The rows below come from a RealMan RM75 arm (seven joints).
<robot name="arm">
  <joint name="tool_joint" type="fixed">
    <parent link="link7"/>
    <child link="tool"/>
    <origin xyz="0 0 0" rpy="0 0 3.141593"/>
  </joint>
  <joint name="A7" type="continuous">
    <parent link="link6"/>
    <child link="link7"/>
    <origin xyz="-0.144 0 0" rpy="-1.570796 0 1.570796"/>
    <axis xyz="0 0 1"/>
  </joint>
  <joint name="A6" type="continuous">
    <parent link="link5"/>
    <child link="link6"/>
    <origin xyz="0 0 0" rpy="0 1.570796 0"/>
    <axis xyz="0 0 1"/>
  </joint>
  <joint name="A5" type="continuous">
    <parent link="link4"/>
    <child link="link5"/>
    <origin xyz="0 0.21 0" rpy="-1.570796 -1.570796 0"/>
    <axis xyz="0 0 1"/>
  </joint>
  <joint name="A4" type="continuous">
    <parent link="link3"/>
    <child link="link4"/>
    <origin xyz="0 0 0" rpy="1.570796 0 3.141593"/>
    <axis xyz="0 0 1"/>
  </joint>
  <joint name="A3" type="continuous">
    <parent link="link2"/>
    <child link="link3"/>
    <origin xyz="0 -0.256 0" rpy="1.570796 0 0"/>
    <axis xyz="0 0 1"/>
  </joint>
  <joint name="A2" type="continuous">
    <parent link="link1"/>
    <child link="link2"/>
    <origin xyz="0 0 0" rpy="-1.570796 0 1.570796"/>
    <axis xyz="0 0 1"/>
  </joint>
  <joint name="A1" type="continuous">
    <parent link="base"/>
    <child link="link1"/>
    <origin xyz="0 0 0.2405" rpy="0 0 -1.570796"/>
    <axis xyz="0 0 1"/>
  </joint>
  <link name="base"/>
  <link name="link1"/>
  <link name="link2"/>
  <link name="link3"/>
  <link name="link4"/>
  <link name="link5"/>
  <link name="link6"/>
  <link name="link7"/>
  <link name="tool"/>
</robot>
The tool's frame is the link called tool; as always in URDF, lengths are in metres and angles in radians. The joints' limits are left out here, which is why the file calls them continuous.
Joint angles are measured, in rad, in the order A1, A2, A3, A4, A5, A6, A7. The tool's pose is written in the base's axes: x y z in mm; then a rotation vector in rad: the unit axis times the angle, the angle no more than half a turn. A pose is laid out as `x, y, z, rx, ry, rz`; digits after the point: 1 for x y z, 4 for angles.
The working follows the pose.
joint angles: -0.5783 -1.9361 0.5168 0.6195 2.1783 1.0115 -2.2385
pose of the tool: -350.7, 397.6, 94.0, -1.7453, -1.5644, -0.5838
Where each joint sits with the arm in this pose, in the base's axes (m; each line is computed from the numbers above, not from the rounded line before):
A1: 0.0000 0.0000 0.2405
A2: 0.0000 0.0000 0.2405
A3: -0.2002 0.1307 0.1490
A4: -0.2002 0.1307 0.1490
A5: -0.3327 0.2891 0.1870
A6: -0.3327 0.2891 0.1870
A7: -0.3507 0.3976 0.0940
the tool: -0.3507 0.3976 0.0940

